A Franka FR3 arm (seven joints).
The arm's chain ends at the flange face. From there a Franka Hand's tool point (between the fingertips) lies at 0.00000 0.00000 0.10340 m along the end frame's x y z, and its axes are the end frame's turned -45 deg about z.
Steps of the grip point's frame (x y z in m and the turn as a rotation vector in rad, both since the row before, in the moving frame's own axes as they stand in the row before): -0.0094 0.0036 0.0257 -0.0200 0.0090 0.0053; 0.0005 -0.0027 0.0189 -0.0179 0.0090 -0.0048; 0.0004 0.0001 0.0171 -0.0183 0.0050 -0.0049; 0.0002 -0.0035 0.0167 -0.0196 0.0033 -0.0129
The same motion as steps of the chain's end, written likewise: -0.0062 0.0084 0.0257 -0.0078 0.0205 0.0053; -0.0035 -0.0029 0.0189 -0.0063 0.0190 -0.0048; -0.0014 -0.0012 0.0171 -0.0094 0.0165 -0.0049; -0.0040 -0.0038 0.0167 -0.0115 0.0162 -0.0129
